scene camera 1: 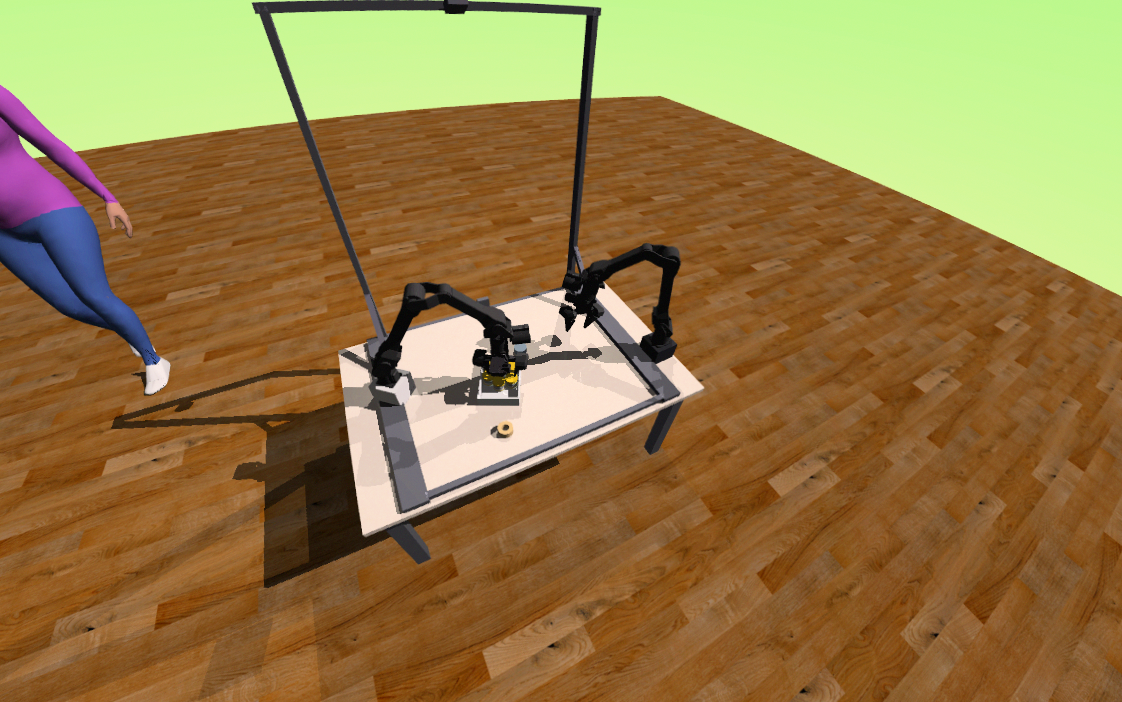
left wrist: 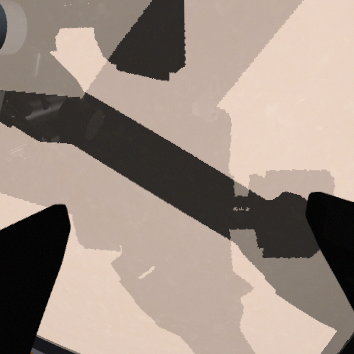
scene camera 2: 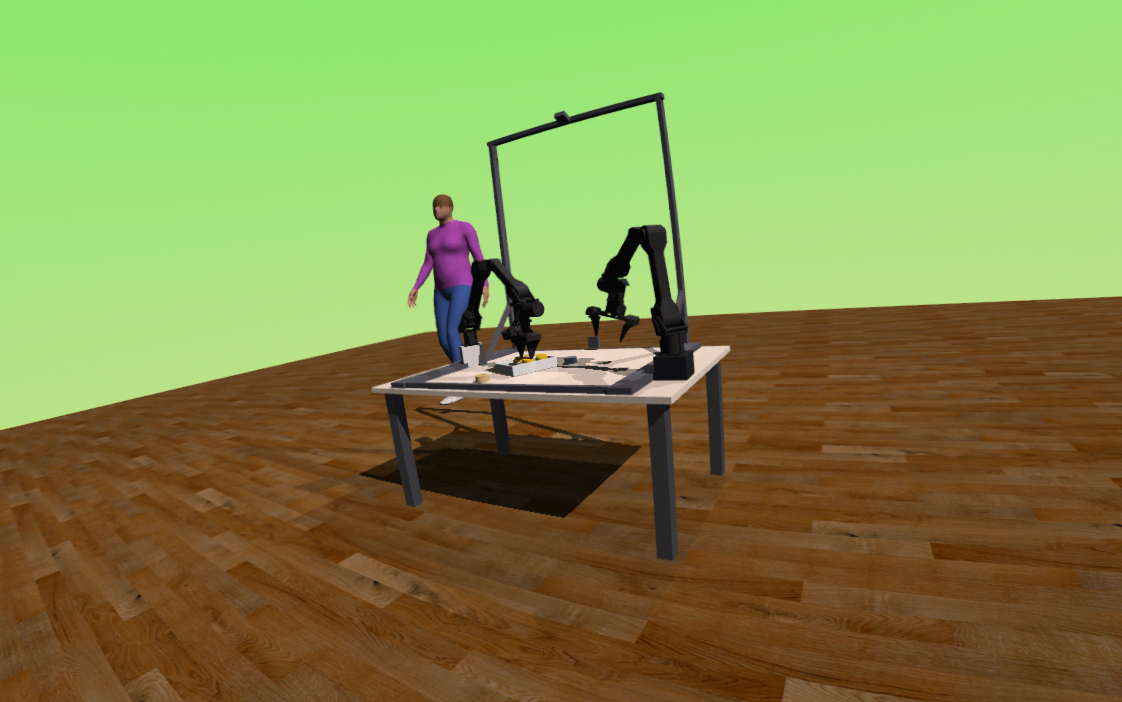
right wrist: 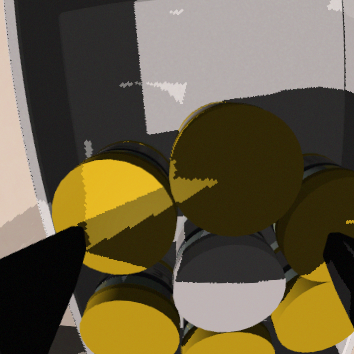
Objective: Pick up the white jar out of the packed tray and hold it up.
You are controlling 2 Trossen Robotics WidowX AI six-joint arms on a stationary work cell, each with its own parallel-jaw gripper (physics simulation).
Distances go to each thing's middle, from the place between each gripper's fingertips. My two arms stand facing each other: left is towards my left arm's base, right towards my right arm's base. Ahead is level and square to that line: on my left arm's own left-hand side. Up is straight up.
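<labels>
The light grey tray [right wrist: 127, 76] is 6 cm below my right hand and 1 cm to the right of it. Counted from my left hand, the tray is 310 mm to the right, 120 mm ahead and 110 mm below.
</labels>
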